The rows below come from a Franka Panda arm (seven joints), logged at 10 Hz.
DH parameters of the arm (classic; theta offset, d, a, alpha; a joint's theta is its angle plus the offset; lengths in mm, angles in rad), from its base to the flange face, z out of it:
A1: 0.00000 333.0 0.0 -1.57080
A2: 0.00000 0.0 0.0 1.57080
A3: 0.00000 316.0 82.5 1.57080
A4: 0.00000 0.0 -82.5 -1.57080
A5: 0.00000 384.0 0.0 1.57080
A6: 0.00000 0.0 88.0 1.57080
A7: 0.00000 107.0 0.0 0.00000
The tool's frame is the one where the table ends.
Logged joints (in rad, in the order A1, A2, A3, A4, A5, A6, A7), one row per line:
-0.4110 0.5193 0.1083 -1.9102 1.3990 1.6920 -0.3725
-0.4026 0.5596 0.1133 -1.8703 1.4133 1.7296 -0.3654
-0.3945 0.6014 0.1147 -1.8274 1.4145 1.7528 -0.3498
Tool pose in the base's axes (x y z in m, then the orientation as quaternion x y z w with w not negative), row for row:
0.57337 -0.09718 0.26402 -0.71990 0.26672 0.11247 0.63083
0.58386 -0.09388 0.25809 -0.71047 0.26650 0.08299 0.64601
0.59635 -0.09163 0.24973 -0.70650 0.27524 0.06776 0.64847
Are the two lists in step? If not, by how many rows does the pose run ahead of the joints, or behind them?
The pose runs 2 rows behind the joints: the pose in row i belongs to the joints in row i - 2.
